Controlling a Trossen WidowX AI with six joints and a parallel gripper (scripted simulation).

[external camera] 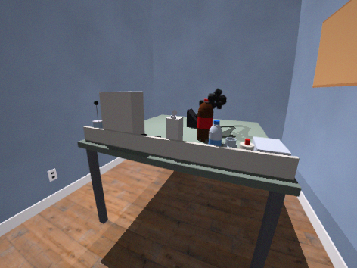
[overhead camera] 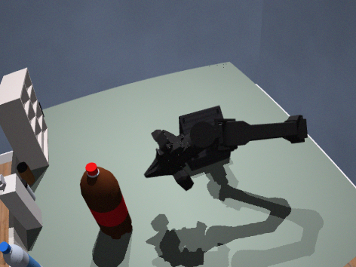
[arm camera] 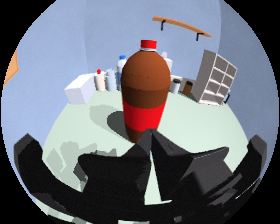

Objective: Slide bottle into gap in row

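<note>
My hand is 16 cm short of the brown cola bottle, 7 cm above it and 1 cm to the left of it. Round my hand: grey jar (49 cm ahead, 17 cm below, 16 cm to the left); then low white rail (50 cm ahead, 21 cm to the right, 17 cm below); then blue-capped bottle (48 cm ahead, 12 cm below, 8 cm to the left).
</note>
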